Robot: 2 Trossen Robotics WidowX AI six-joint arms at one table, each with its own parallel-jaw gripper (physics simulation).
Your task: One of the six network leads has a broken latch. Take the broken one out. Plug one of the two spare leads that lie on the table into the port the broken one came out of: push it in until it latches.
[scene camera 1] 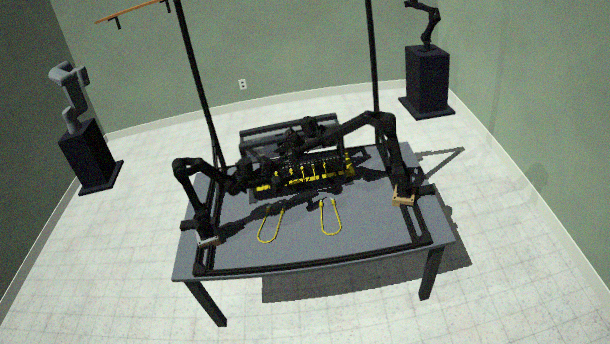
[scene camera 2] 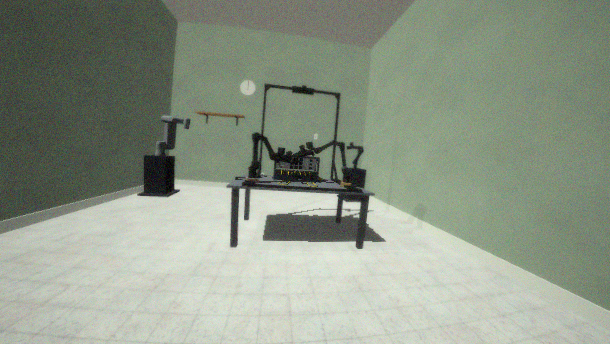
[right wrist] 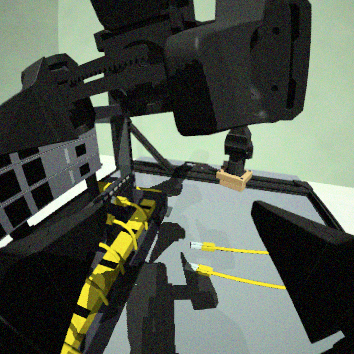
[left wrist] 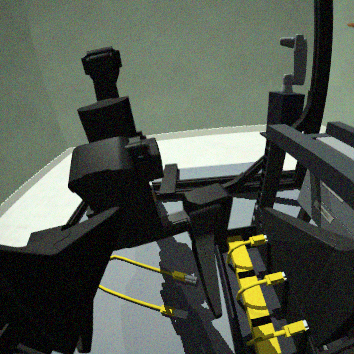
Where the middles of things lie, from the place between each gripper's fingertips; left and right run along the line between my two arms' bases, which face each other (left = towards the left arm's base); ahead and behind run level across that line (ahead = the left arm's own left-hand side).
I see my right gripper 28 cm past the rack box [right wrist: 52, 156], 3 cm to the right of it and 3 cm above it.
Right now the rack box is 24 cm behind my left hand, 9 cm to the left of it and 9 cm below it.
